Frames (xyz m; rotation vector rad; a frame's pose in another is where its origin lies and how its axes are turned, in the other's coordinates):
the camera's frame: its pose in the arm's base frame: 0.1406 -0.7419 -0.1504 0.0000 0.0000 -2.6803
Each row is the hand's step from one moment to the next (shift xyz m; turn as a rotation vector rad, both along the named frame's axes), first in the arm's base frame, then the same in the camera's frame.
Working: the arm's base frame: its pose in the camera's frame: -0.2043 -0.7269 0.1504 0.0000 0.0000 2.6803

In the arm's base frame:
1: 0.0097 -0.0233 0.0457 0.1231 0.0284 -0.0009
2: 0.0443 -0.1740 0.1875 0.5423 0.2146 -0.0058
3: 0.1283 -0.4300 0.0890 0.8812 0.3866 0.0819
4: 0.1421 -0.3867 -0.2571 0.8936 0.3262 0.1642
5: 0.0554 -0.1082 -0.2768 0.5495 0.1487 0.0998
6: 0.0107 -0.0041 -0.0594 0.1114 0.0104 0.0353
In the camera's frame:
1: 0.0017 0.0252 0.0457 -0.1229 0.0294 -0.0009
2: 0.0378 0.1755 0.1875 -0.5811 0.0492 -0.0058
3: 0.0765 0.4422 0.0890 -0.9612 0.0460 0.0819
4: 0.0449 0.4095 -0.2571 -0.9454 0.1056 0.1642
5: -0.0014 0.1215 -0.2768 -0.5583 0.1114 0.0998
6: -0.0078 0.0084 -0.0594 -0.1044 0.0403 0.0353

